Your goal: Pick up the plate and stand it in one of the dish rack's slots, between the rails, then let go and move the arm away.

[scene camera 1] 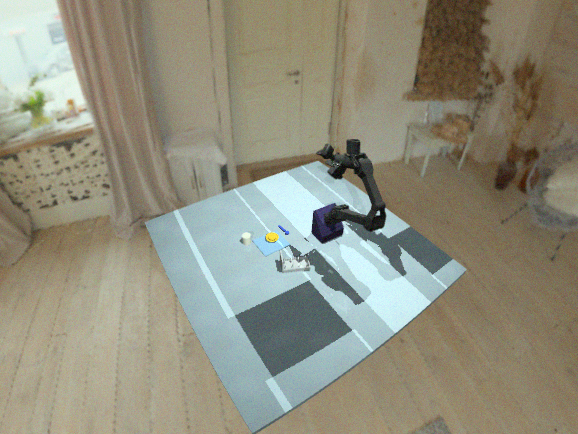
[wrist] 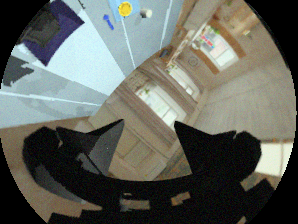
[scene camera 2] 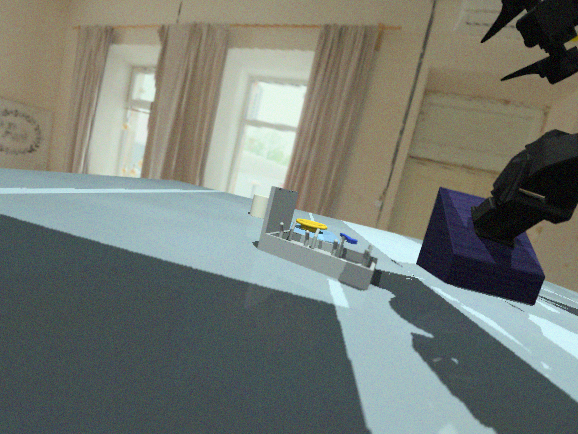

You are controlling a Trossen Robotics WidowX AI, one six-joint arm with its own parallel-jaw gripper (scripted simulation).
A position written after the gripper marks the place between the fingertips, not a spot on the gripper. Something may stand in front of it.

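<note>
There's a grey dish rack [scene camera 2: 276,238], though it's out of frame in the wrist view. The gripper [scene camera 2: 491,61] is empty, it holds nothing and it's open, and it shows in the wrist view too [wrist: 149,122].
</note>
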